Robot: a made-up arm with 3 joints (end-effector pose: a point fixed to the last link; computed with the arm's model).
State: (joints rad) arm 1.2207 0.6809 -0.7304
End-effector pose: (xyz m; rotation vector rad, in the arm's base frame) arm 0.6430 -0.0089 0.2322 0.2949 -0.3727 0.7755
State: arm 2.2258 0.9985 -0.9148
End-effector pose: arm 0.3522 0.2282 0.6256 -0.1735 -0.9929 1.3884
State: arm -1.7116 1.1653 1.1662
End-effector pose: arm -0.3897 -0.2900 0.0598 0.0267 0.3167 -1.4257
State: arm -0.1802 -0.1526 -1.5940
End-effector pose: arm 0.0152 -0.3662 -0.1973 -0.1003 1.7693 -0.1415
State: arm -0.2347 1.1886 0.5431
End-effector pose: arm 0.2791 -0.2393 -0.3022 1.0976 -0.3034 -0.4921
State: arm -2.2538 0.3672 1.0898
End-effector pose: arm -0.2086 -0.3750 0.1418 -0.2198 1.0669 -0.7345
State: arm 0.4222 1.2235 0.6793
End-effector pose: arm 0.5300 -0.2160 -0.0671 1.2843 -0.8925 -0.0931
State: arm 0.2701 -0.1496 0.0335
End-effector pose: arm 0.4511 -0.3104 0.1374 -0.1516 -0.3014 0.0385
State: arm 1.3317 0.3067 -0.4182
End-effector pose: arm 0.5513 -0.1416 0.4071 0.1346 -0.8407 0.4939
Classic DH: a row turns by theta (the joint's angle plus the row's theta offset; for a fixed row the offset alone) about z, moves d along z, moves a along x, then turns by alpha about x. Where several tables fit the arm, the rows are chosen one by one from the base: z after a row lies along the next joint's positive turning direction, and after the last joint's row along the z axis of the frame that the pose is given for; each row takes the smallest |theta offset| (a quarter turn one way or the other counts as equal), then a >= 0, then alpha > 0; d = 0 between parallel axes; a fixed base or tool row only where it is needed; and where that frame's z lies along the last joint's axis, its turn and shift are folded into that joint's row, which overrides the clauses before.
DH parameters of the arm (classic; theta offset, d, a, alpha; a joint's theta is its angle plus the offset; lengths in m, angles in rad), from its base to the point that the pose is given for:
base (fixed): -0.0129 0.1698 0.0582 1.3625
joint 1: -1.5681 -0.0219 0.1484 -1.5834
joint 2: 0.2083 0.0815 0 1.5708
joint 3: 1.5708 0.32 0.27 -1.5708
tool (fixed): 0 -0.04 0 0

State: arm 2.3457 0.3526 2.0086
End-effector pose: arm 0.1168 -0.3659 0.3226 -0.7740 1.8793 -0.3314
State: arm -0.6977 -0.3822 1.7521
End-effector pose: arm 0.2258 -0.2249 0.3052 -0.2442 -1.0322 0.2737
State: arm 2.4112 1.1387 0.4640
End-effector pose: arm 0.0958 -0.0109 0.7419 0.9456 -2.0684 1.7155
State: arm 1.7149 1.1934 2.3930
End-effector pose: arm 0.4910 -0.2488 0.1983 -1.7061 1.8705 0.3622
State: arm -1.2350 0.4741 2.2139
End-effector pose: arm -0.1156 -0.3716 0.2348 -0.2857 -1.0079 -0.6155
